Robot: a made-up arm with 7 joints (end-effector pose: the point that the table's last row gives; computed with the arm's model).
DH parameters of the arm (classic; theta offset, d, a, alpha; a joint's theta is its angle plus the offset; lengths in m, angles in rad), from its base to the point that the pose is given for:
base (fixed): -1.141 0 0.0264 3.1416
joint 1: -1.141 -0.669 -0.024 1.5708
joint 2: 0 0.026 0.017 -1.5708
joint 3: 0 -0.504 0.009 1.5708
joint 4: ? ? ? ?
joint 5: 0 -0.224 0.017 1.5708
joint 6: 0 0.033 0.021 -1.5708
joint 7: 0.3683 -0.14 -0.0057 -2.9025
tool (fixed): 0.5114 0.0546 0 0
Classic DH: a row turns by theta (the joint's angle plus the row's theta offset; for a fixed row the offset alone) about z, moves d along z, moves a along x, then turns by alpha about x.
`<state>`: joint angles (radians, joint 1 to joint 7).
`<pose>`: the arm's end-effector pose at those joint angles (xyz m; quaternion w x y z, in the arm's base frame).
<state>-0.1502 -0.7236 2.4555 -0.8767 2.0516 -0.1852 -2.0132</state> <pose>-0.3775 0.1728 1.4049 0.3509 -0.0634 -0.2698 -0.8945</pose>
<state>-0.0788 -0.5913 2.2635 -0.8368 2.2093 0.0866 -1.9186</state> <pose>-0.3205 0.2764 1.3844 0.2747 -0.1079 -0.4370 -0.8497</pose>
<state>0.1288 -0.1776 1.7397 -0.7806 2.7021 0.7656 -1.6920</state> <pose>-0.0989 0.3823 1.2824 0.1187 -0.1557 -0.7553 -0.6254</pose>
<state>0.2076 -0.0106 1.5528 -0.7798 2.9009 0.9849 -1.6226</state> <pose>-0.0064 0.3633 1.2446 0.0857 -0.1550 -0.8232 -0.5395</pose>
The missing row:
joint 4: 0 -0.008 -0.021 -1.5708
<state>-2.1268 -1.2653 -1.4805 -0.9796 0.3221 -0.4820 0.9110</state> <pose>0.6493 -0.4246 0.8106 0.2492 -0.7794 -0.1362 -0.5584</pose>
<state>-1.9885 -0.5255 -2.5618 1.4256 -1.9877 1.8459 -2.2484</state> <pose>0.2464 -0.4681 1.1443 0.4838 -0.5442 0.2178 -0.6499</pose>
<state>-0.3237 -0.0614 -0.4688 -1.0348 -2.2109 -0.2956 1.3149</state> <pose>-0.2572 -0.3126 1.3346 0.4578 0.1286 -0.3917 0.7877</pose>
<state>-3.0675 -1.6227 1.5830 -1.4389 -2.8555 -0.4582 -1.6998</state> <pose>0.5682 -0.4905 0.6189 0.5510 0.4108 0.5826 -0.4338</pose>
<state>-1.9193 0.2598 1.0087 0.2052 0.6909 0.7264 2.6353</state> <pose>0.1086 0.2778 1.4455 0.3426 -0.4483 -0.1903 -0.8034</pose>
